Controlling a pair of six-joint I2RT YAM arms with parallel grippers.
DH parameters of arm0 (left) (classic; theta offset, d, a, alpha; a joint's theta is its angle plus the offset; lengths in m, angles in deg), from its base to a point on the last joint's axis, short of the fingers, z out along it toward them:
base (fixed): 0 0 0 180
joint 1: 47.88 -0.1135 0.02 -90
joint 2: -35.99 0 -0.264 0
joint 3: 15.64 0 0.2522 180
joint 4: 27.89 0 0.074 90
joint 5: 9.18 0 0 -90
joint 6: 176.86 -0.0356 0 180
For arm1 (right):
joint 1: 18.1 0.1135 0.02 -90
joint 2: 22.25 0 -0.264 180
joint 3: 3.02 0 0.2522 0
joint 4: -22.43 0 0.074 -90
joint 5: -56.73 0 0 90
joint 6: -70.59 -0.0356 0 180
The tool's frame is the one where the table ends.
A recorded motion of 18 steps. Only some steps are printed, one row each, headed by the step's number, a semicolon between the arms.
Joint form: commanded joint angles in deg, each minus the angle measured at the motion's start. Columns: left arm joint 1, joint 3, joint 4, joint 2, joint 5, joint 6; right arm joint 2, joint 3, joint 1, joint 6, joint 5, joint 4.
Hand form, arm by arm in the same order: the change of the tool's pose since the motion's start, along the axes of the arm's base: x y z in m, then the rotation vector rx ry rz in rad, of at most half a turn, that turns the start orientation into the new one. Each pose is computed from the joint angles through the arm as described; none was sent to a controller.
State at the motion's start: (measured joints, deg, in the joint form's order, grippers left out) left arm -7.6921 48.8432 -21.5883 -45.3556 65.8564 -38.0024; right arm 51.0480 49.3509 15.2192 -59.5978 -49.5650 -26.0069
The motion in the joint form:
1: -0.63 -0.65 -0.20 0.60 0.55 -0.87; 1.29 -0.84 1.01 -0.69 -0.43 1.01
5: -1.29 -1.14 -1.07 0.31 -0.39 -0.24; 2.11 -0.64 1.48 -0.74 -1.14 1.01
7: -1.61 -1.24 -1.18 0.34 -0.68 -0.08; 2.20 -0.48 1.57 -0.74 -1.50 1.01
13: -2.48 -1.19 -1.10 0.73 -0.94 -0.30; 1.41 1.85 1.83 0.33 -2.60 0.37
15: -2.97 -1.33 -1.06 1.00 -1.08 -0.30; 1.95 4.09 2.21 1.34 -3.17 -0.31
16: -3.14 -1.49 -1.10 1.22 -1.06 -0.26; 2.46 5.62 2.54 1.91 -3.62 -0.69
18: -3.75 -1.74 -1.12 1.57 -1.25 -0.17; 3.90 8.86 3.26 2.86 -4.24 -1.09
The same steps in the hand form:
1: 0.0005 0.0046 -0.0004 0.0091 -0.0160 0.0141; -0.0017 0.0032 -0.0077 -0.0115 0.0117 0.0042
5: 0.0028 0.0068 -0.0033 -0.0025 -0.0047 0.0147; -0.0012 0.0052 -0.0095 -0.0270 0.0139 0.0075
7: 0.0036 0.0081 -0.0035 -0.0060 -0.0019 0.0167; -0.0008 0.0056 -0.0090 -0.0312 0.0095 0.0069
13: 0.0059 0.0123 -0.0013 -0.0092 -0.0087 0.0262; 0.0039 0.0094 0.0046 -0.0297 -0.0352 0.0208
15: 0.0067 0.0150 -0.0008 -0.0109 -0.0094 0.0325; 0.0087 0.0142 0.0131 -0.0352 -0.0541 0.0389
16: 0.0066 0.0162 -0.0005 -0.0122 -0.0103 0.0360; 0.0120 0.0179 0.0185 -0.0394 -0.0669 0.0502
18: 0.0075 0.0196 -0.0002 -0.0153 -0.0101 0.0442; 0.0195 0.0268 0.0288 -0.0413 -0.0920 0.0722

